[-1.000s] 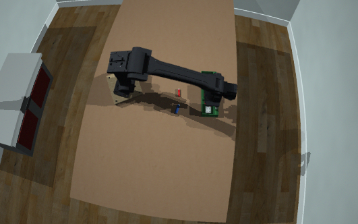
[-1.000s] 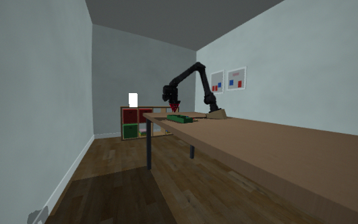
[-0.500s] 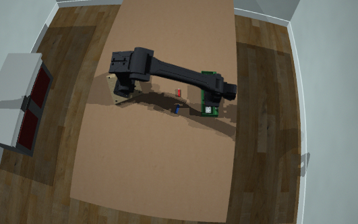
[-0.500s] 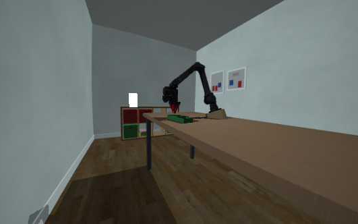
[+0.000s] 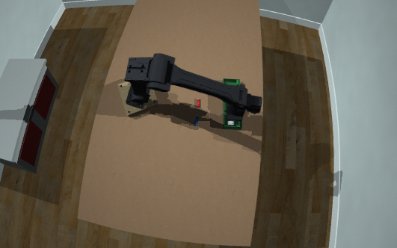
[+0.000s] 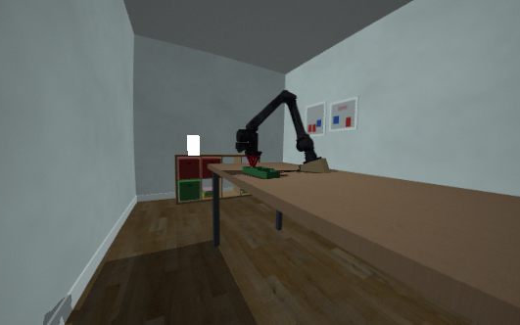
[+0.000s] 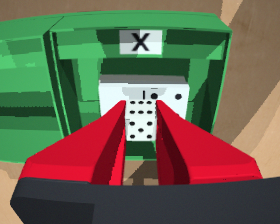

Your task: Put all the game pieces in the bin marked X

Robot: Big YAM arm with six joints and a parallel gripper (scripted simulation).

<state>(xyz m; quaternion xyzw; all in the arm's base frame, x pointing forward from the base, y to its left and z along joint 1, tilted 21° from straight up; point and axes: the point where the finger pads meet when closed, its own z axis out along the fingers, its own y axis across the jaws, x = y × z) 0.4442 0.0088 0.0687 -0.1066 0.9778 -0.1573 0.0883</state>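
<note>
Now: hand right at the white die. Round my hand: green bin 10 mm behind, 80 mm to the left, 20 mm below; then white domino-like piece 10 mm to the right, 20 mm below; then blue cylinder 150 mm behind, 40 mm to the right, 30 mm below.
</note>
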